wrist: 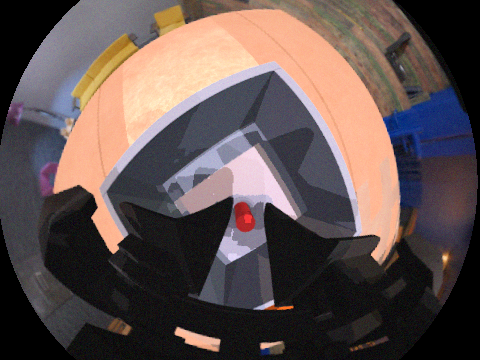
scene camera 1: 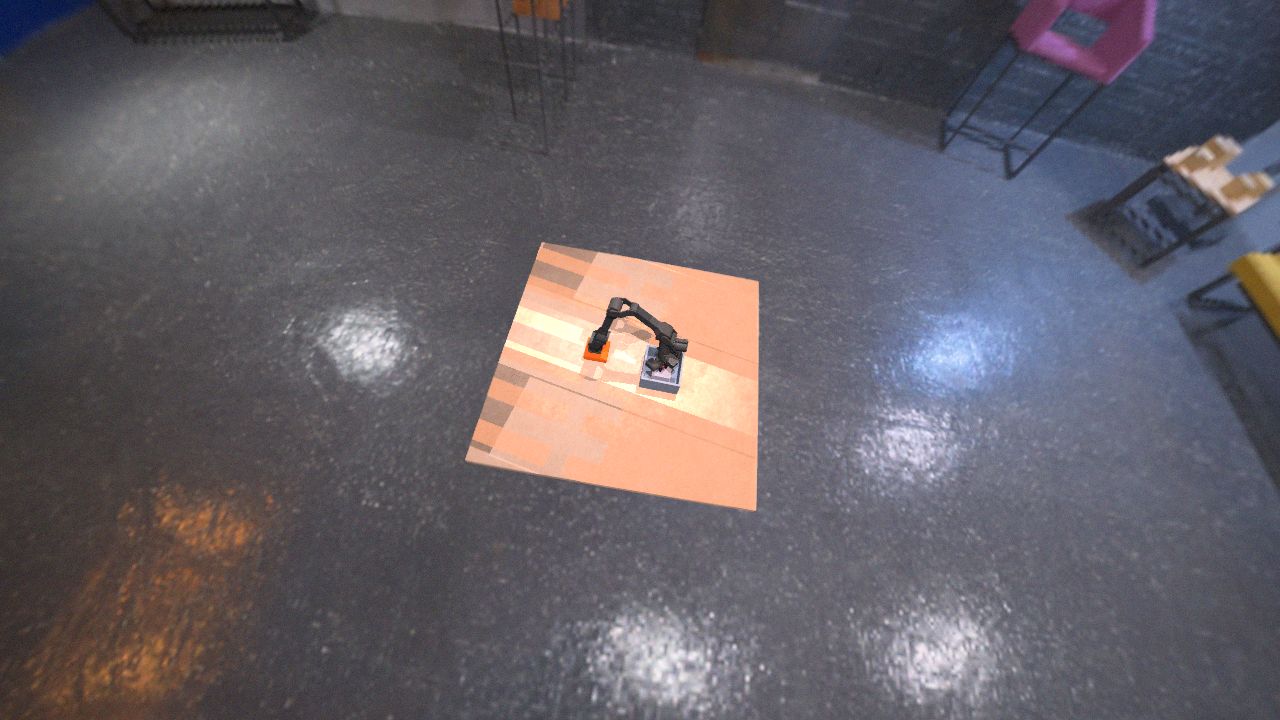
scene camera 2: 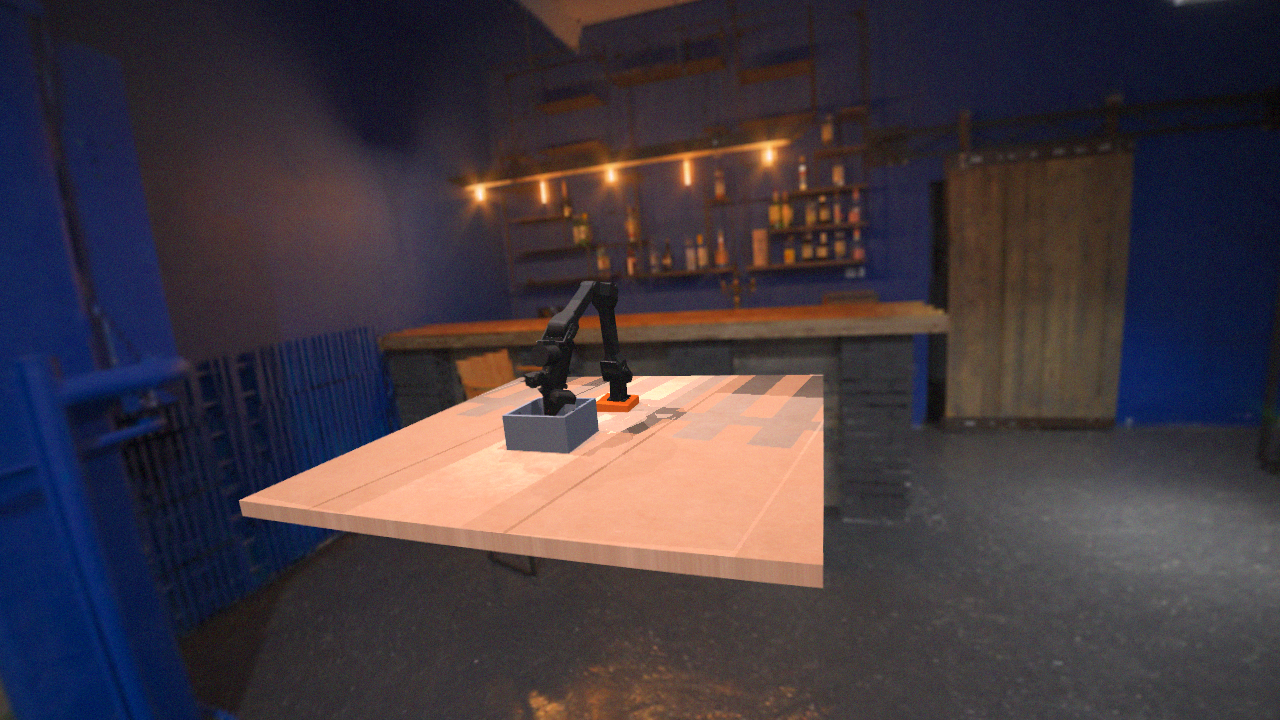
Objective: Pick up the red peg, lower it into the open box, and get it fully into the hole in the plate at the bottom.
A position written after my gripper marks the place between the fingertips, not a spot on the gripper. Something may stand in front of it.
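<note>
My gripper is showing at (scene camera 2: 548, 418) and (wrist: 249, 204). There's a grey-blue box (scene camera 2: 526, 429), (wrist: 262, 107), (scene camera 1: 673, 386), and I can see a pale plate (wrist: 247, 178) too, though scene camera 2 does not show the plate, since it's hidden by the grey-blue box.
</note>
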